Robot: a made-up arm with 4 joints. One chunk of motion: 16 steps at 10 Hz.
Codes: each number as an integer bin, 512 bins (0 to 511) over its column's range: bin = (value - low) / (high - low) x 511, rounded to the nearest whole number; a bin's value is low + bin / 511 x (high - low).
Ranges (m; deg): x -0.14..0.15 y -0.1..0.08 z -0.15..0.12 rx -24..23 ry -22..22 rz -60..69
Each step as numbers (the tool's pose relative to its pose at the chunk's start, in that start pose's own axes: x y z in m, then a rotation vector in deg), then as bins.
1 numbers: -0.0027 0.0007 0.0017 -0.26 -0.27 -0.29
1 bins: 242 286 287 258 252 237
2 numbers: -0.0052 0.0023 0.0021 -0.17 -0.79 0.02
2 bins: 238 290 288 259 246 238
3 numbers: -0.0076 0.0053 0.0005 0.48 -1.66 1.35
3 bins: 233 299 285 266 236 243
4 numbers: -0.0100 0.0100 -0.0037 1.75 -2.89 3.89
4 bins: 229 312 277 280 222 253
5 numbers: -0.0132 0.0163 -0.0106 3.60 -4.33 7.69
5 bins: 223 330 264 300 205 268
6 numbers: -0.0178 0.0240 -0.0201 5.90 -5.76 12.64
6 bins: 215 352 246 325 189 288
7 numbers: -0.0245 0.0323 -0.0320 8.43 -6.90 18.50
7 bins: 204 376 223 353 175 311
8 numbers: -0.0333 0.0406 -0.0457 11.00 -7.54 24.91
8 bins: 188 399 197 381 168 336
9 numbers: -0.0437 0.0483 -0.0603 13.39 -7.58 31.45
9 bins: 170 421 170 407 167 362
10 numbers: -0.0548 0.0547 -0.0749 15.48 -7.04 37.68
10 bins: 150 439 142 429 174 387
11 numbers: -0.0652 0.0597 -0.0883 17.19 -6.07 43.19
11 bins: 132 453 117 448 185 409
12 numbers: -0.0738 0.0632 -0.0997 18.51 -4.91 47.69
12 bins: 117 463 95 462 198 427
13 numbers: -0.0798 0.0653 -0.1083 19.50 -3.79 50.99
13 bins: 106 469 79 473 211 440
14 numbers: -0.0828 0.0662 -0.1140 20.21 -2.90 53.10
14 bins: 101 472 68 481 222 448
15 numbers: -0.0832 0.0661 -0.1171 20.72 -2.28 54.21
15 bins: 100 472 62 486 229 452
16 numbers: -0.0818 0.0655 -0.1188 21.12 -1.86 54.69
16 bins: 103 470 59 491 234 454
